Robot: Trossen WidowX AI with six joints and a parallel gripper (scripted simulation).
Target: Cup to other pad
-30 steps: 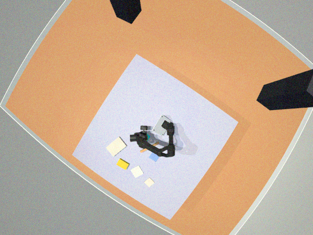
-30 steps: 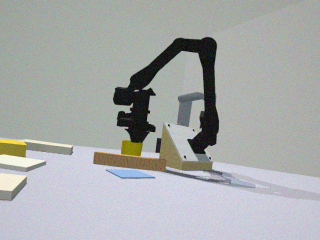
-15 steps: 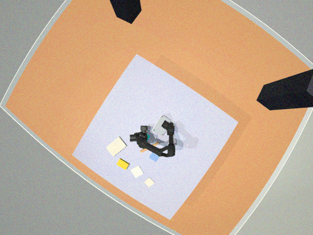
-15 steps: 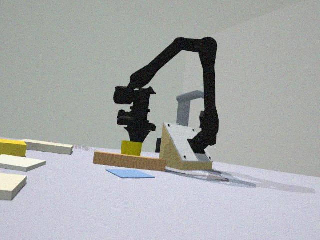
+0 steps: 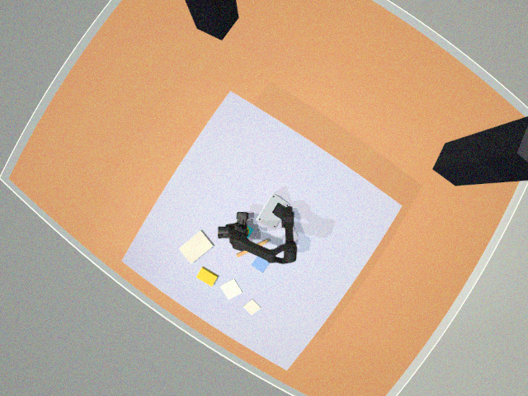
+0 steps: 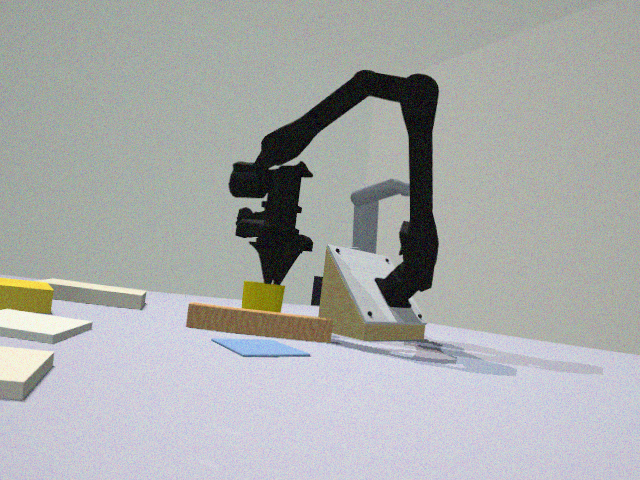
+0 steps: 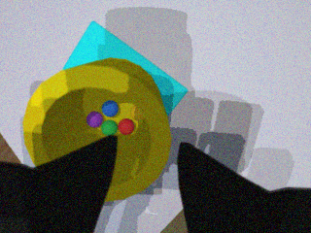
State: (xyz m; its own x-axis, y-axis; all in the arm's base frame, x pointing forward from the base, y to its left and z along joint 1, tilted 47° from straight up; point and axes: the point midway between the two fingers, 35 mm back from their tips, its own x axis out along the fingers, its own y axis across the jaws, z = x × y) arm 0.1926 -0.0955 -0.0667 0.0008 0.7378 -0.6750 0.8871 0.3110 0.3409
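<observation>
Right now my gripper tip is 20 mm short of the yellow cup, 10 mm to the right of it and 30 mm above it. Also, from my gripper tip: green marble: 20 mm ahead, 30 mm to the left, 50 mm below; then cyan pad: 30 mm ahead, 10 mm to the left, 80 mm below; then red marble: 10 mm ahead, 20 mm to the left, 50 mm below.
</observation>
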